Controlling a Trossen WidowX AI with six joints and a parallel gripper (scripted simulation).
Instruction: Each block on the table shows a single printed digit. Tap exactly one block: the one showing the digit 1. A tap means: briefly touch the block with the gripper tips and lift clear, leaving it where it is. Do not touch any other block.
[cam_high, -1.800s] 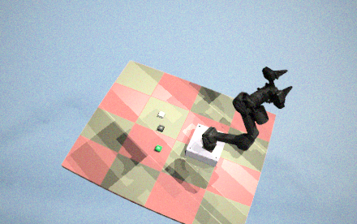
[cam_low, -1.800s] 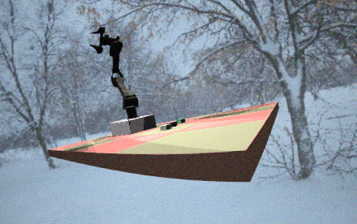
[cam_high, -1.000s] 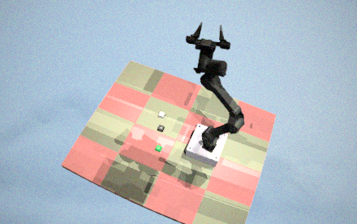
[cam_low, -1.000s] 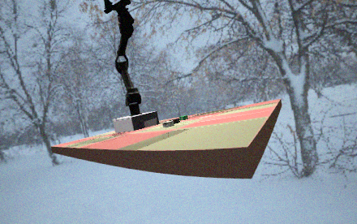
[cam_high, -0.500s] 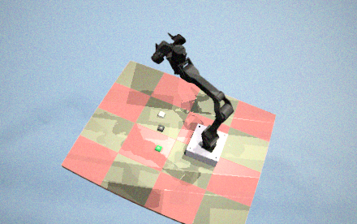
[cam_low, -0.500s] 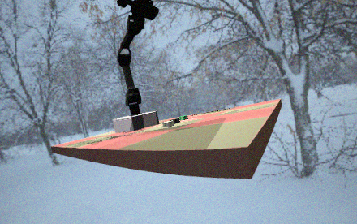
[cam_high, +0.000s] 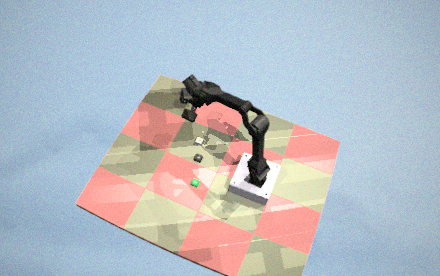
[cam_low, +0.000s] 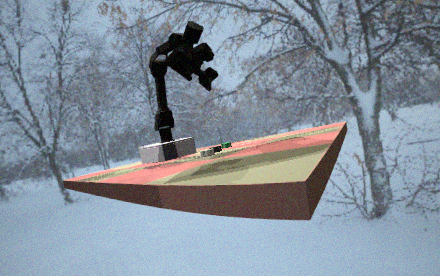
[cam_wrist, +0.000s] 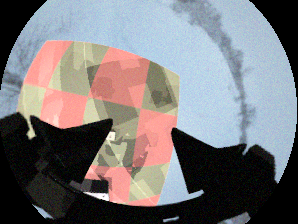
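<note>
Now: gripper tip 20 cm above the black block, 13 cm past it and 12 cm to the right of it. From my gripper tip the other things lie so: white block (20 cm below, 8 cm behind, 4 cm to the left); green block (24 cm to the left, 20 cm below, 20 cm behind).
</note>
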